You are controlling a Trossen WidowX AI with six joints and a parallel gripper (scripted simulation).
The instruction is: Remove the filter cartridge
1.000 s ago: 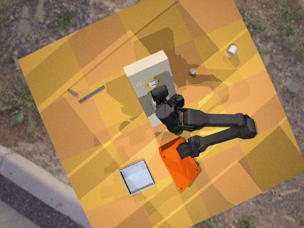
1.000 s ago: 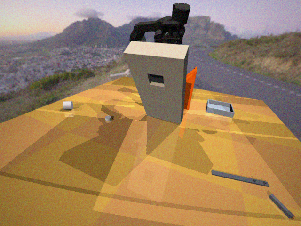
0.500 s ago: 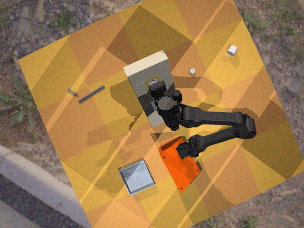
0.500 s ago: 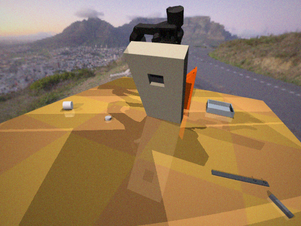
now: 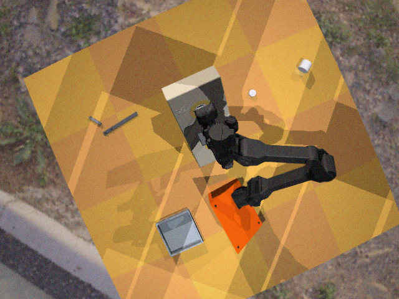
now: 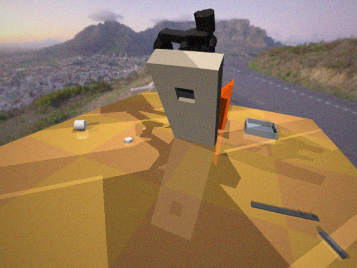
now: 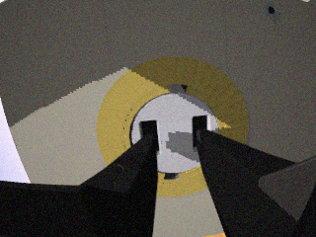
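Right now the round filter cartridge is 20 mm ahead of my gripper tip and 10 mm below it. From my gripper tip the other things lie so: small grey stub: 270 mm below, 240 mm to the right, 10 mm behind; light grey tray: 380 mm behind, 320 mm to the left, 260 mm below; beige service panel: 90 mm below, 30 mm behind.
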